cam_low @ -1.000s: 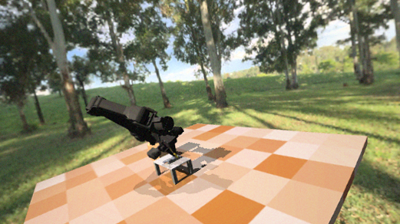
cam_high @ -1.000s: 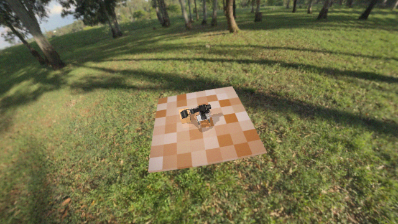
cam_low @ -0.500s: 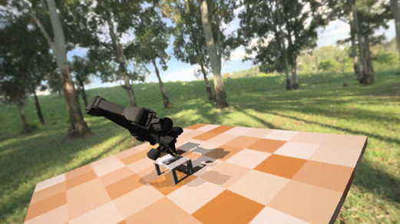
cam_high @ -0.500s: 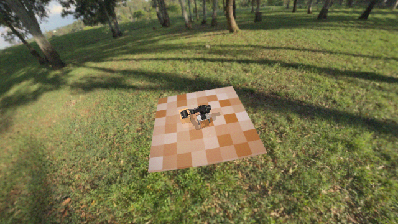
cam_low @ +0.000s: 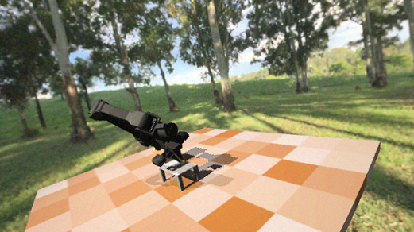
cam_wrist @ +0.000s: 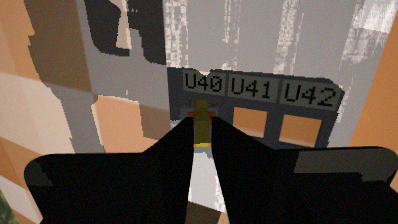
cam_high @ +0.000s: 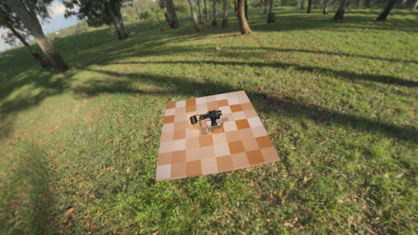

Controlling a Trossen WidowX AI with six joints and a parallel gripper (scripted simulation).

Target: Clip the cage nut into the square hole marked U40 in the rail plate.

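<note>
Right now my gripper tip is 10 mm above the cage nut.
</note>
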